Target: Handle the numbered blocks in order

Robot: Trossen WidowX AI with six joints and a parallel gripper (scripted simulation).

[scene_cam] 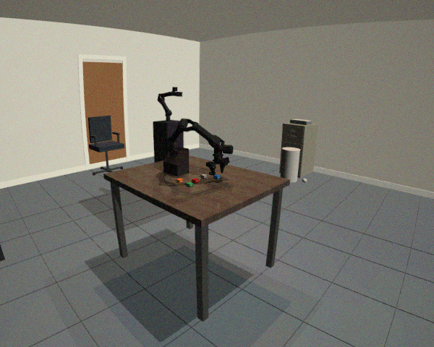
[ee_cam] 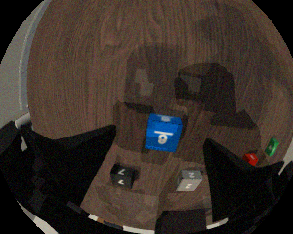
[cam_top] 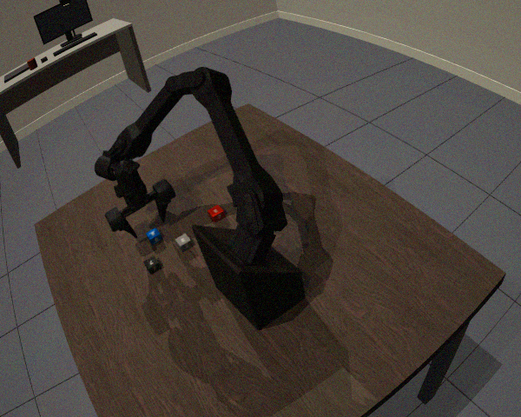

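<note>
My gripper tip is now 10 mm past the blue block and 20 mm above it. Round my gripper tip: black block 90 mm behind, 50 mm to the left, 20 mm below; red block 70 mm behind, 160 mm to the right, 20 mm below; grey block 90 mm behind, 50 mm to the right, 20 mm below.
</note>
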